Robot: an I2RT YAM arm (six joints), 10 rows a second.
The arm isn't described. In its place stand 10 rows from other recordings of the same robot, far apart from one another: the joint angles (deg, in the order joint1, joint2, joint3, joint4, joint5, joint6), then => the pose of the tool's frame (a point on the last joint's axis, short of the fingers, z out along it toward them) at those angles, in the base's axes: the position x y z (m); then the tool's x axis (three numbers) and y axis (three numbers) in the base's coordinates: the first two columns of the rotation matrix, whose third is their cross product.
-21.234 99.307 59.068 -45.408 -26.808 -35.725 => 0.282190 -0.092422 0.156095 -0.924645 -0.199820 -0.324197 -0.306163 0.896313 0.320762
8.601 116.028 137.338 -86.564 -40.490 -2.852 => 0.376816 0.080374 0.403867 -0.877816 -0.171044 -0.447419 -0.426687 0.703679 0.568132
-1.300 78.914 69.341 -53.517 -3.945 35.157 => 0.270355 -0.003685 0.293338 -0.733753 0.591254 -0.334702 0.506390 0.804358 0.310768
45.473 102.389 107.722 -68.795 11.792 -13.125 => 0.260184 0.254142 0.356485 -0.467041 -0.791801 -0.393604 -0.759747 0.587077 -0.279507
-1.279 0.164 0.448 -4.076 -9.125 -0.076 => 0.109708 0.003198 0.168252 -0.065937 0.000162 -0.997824 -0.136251 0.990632 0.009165
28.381 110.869 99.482 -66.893 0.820 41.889 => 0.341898 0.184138 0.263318 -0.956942 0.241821 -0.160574 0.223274 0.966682 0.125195
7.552 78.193 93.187 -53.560 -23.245 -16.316 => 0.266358 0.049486 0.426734 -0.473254 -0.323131 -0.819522 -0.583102 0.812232 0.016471
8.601 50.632 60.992 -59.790 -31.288 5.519 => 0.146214 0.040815 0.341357 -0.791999 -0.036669 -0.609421 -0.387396 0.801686 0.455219
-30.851 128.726 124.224 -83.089 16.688 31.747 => 0.371344 -0.233722 0.252039 -0.465498 0.865132 -0.186705 0.877845 0.424458 -0.221863
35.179 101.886 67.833 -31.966 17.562 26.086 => 0.296211 0.195650 0.185740 -0.868182 -0.099055 -0.486259 -0.074917 0.994807 -0.068892
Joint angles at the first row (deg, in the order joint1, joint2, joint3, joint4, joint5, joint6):
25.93, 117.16, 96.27, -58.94, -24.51, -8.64
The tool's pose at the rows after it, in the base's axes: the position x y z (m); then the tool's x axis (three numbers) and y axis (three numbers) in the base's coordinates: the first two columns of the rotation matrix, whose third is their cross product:
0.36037 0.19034 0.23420 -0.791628 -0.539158 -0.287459 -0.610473 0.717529 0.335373
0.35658 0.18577 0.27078 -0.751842 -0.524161 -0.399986 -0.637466 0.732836 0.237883
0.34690 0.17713 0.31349 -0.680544 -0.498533 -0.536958 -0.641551 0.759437 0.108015
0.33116 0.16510 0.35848 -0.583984 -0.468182 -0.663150 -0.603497 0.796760 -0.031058
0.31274 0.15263 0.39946 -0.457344 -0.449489 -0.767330 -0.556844 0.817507 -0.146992
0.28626 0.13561 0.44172 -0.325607 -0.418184 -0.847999 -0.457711 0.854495 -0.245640
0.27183 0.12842 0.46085 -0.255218 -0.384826 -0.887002 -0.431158 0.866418 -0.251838
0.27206 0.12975 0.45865 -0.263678 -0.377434 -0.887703 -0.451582 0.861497 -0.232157
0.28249 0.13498 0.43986 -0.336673 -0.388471 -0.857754 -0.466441 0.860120 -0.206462
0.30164 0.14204 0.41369 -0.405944 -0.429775 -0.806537 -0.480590 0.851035 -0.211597
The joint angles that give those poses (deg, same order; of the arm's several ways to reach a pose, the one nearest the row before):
25.91, 114.76, 97.56, -59.29, -22.68, -8.67
25.91, 110.19, 98.72, -57.45, -18.46, -8.67
25.89, 104.05, 98.76, -53.80, -12.80, -8.93
25.91, 97.47, 98.76, -50.06, -6.11, -9.61
25.89, 91.50, 98.76, -45.89, -1.21, -11.81
25.89, 84.93, 98.76, -41.95, 4.82, -13.58
25.91, 81.89, 98.76, -39.75, 5.28, -13.63
25.96, 82.00, 98.56, -40.05, 3.88, -12.97
25.93, 83.96, 97.45, -41.63, 3.46, -11.68
25.61, 87.68, 96.53, -42.44, 3.66, -12.27

